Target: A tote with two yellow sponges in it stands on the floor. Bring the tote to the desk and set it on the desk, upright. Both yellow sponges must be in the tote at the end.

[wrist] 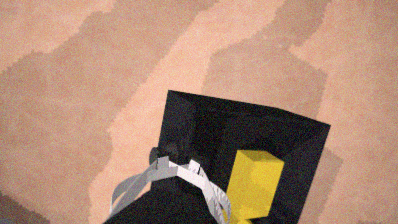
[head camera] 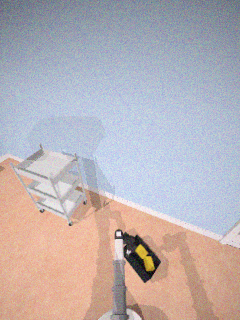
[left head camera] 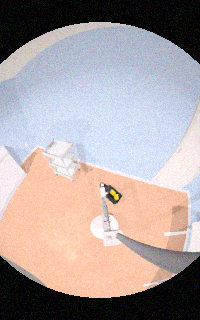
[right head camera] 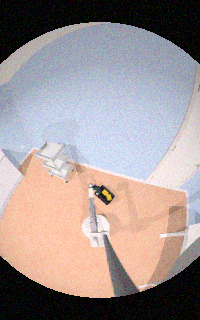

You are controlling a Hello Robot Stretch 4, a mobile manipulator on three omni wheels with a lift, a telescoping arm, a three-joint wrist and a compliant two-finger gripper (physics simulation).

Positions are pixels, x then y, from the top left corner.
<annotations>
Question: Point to a black tote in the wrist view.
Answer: At 217,127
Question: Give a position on a white three-shelf wheeled cart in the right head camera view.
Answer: At 49,151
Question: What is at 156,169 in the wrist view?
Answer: My gripper.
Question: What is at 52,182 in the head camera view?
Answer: A white three-shelf wheeled cart.
</annotations>
